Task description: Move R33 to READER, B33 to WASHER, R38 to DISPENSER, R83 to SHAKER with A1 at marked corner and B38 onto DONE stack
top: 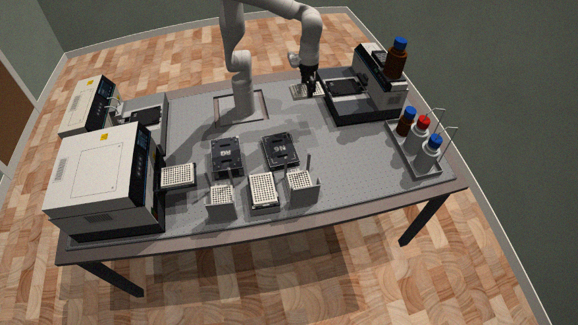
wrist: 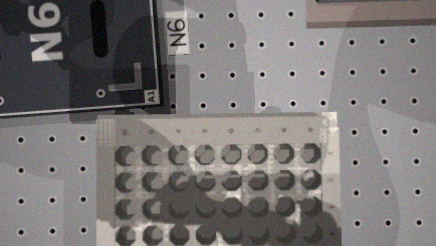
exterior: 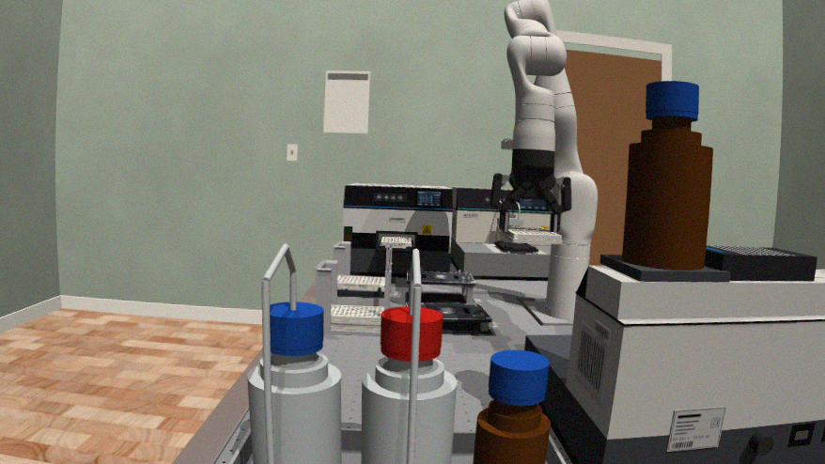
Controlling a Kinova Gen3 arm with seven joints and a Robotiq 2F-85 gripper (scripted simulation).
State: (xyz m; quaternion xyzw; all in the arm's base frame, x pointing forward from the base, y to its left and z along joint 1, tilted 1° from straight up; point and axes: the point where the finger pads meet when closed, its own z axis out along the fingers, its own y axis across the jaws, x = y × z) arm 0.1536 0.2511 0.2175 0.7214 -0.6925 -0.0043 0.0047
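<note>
My gripper is now 220 mm to the right of the dispenser nest, 160 mm past it and 140 mm above it. From my hand the other things lie so: regrip nest RG (350 mm to the right, 160 mm below, 140 mm ahead); recovery nest N6 (190 mm below, 130 mm to the right, 130 mm ahead); brown bottle (410 mm to the left, 70 mm above, 60 mm behind).
</note>
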